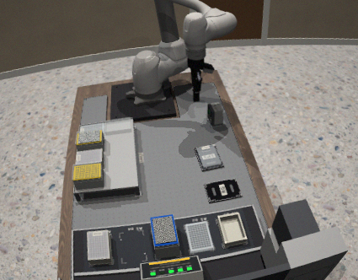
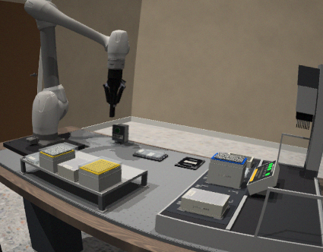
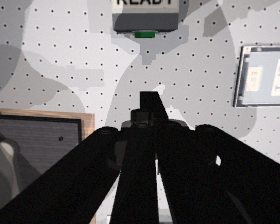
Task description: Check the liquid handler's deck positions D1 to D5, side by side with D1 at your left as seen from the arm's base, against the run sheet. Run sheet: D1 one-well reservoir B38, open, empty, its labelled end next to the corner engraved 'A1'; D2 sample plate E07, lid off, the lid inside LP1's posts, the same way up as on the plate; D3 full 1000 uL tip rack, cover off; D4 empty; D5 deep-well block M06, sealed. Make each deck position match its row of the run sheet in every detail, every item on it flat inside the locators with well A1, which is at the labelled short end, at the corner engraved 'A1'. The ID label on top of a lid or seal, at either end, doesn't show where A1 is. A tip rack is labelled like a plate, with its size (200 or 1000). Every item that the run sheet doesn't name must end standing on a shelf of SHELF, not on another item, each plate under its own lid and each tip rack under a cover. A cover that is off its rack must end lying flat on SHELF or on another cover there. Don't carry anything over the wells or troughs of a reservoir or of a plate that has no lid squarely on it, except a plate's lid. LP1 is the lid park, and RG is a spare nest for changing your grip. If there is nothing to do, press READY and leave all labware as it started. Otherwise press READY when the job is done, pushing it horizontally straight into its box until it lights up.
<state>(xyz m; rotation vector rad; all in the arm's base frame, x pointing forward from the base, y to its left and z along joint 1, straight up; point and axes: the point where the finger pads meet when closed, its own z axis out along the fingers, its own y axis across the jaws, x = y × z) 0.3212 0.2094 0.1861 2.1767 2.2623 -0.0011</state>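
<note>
The ready box lies 13 cm below my hand and 8 cm to the left of it. From my hand the other things lie so: cream one-well reservoir (68 cm ahead, 13 cm below, 1 cm to the right); shelf (46 cm to the right, 16 cm ahead, 14 cm below); sample plate (67 cm ahead, 14 cm to the right, 13 cm below).
</note>
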